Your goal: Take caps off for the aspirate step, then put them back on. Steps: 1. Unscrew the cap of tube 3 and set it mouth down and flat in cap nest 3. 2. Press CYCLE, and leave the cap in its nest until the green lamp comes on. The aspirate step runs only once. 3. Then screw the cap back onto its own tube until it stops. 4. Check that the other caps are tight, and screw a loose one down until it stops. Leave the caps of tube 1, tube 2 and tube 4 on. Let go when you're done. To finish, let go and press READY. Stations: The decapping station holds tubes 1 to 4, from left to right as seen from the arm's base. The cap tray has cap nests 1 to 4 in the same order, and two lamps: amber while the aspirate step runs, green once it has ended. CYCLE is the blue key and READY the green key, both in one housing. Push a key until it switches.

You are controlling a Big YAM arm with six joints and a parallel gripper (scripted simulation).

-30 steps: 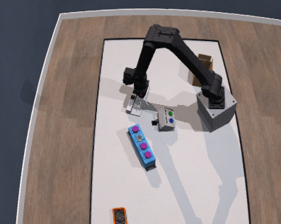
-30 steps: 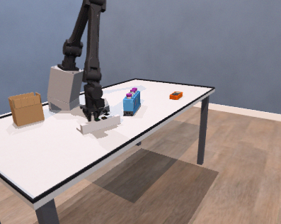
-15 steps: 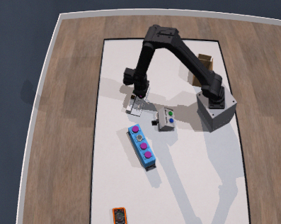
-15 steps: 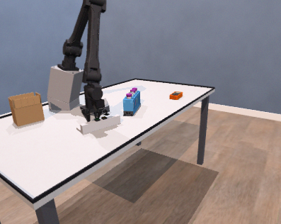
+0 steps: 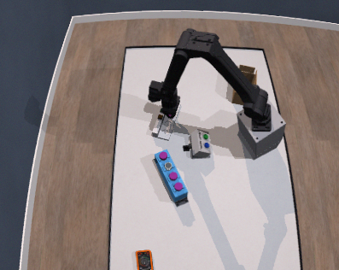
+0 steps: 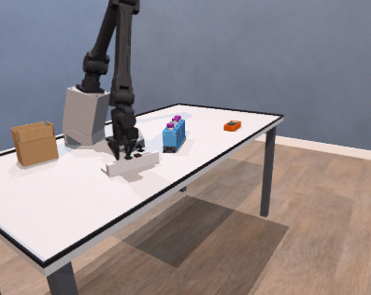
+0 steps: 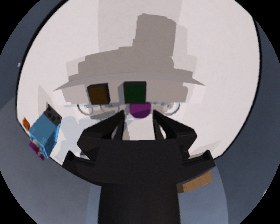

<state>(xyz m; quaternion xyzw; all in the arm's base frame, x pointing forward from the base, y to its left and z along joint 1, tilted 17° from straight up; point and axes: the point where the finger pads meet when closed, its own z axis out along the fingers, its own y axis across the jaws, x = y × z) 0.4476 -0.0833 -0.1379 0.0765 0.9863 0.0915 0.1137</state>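
My hand is 180 mm past the green key, 120 mm to the right of it and 30 mm below it. Round my hand: cardboard box: 360 mm behind, 210 mm to the right, 30 mm above; then grey key housing: 170 mm behind, 150 mm to the left, 20 mm above; then blue key: 190 mm behind, 170 mm to the left, 30 mm above.
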